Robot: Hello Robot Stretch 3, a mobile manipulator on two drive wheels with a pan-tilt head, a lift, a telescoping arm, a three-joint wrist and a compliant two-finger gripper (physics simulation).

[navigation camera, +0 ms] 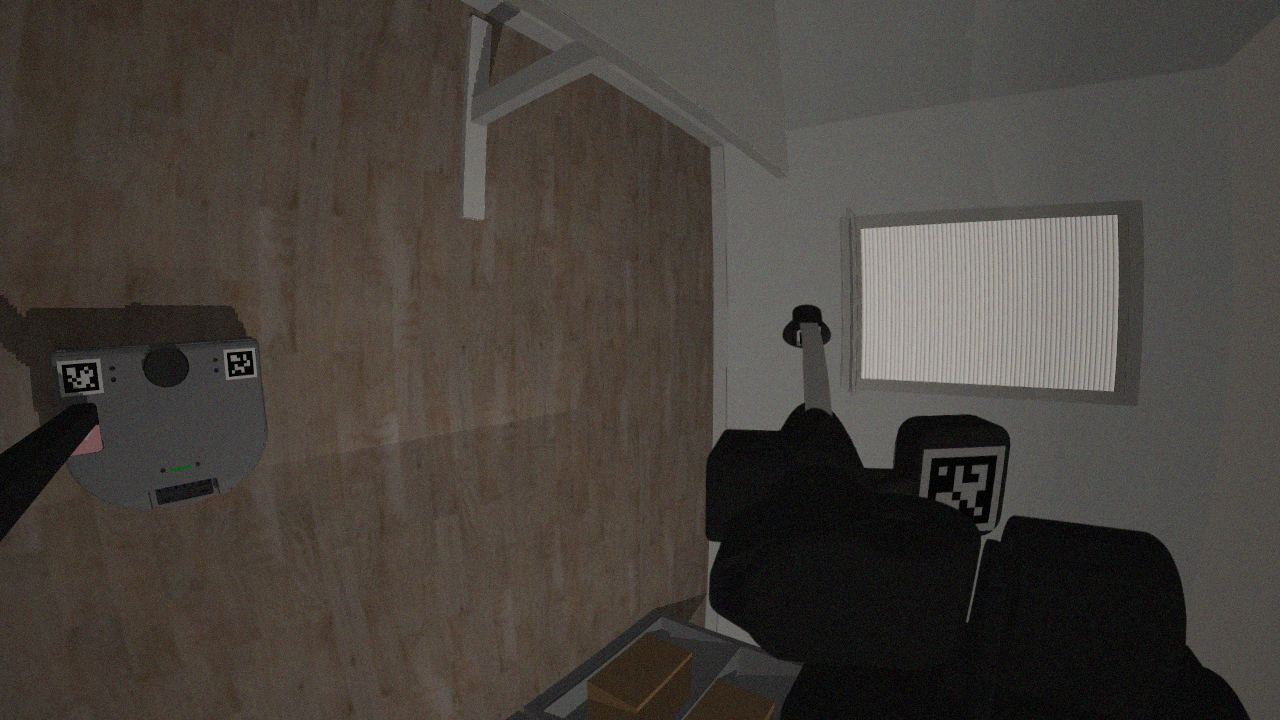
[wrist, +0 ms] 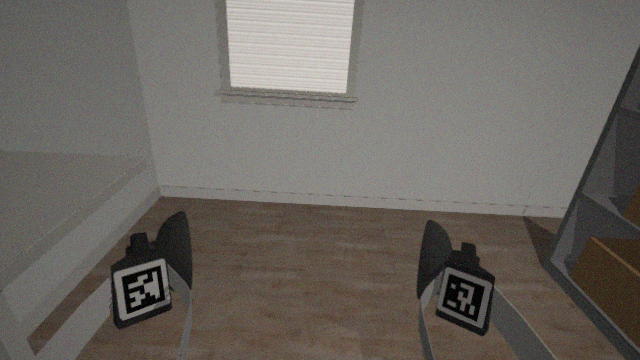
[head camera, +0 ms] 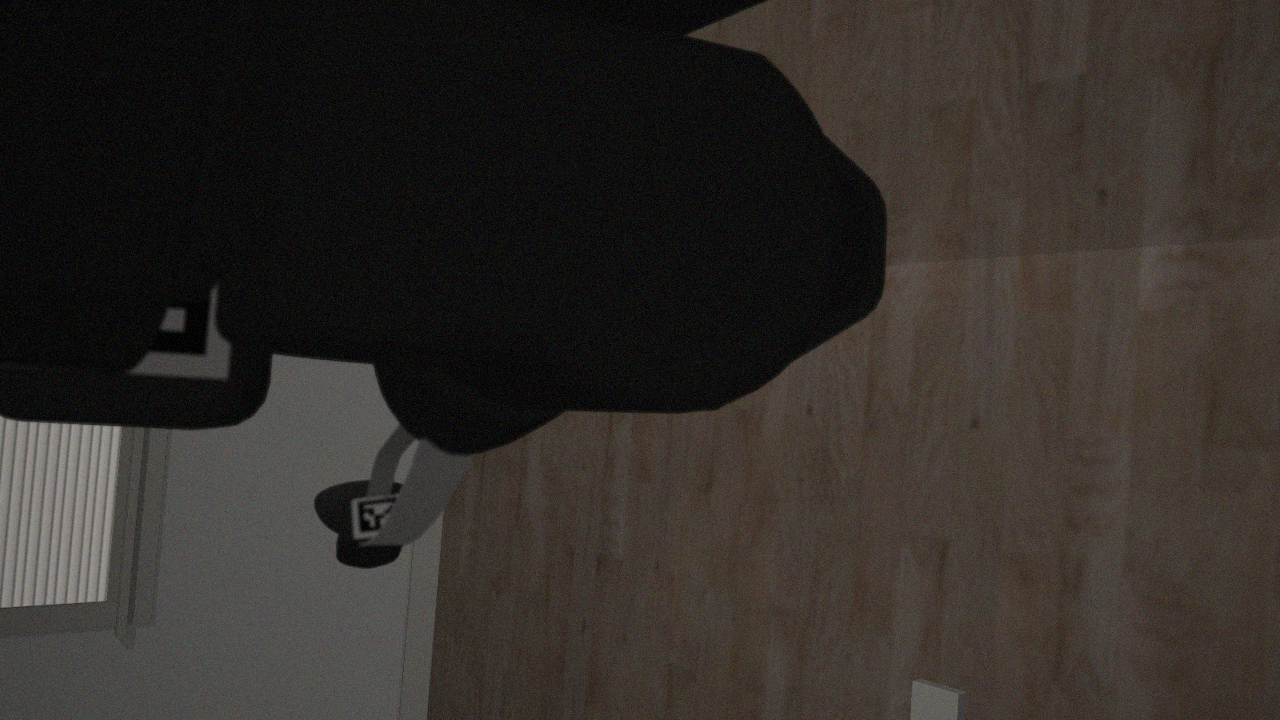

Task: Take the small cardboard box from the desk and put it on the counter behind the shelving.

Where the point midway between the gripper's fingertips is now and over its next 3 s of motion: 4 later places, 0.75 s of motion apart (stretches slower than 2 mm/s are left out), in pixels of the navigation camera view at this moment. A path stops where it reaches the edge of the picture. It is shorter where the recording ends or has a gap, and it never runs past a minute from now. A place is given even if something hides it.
My gripper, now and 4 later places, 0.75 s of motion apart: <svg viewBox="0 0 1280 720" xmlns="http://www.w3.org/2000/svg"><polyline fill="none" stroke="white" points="805,403 806,371 805,288 805,262 796,153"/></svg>
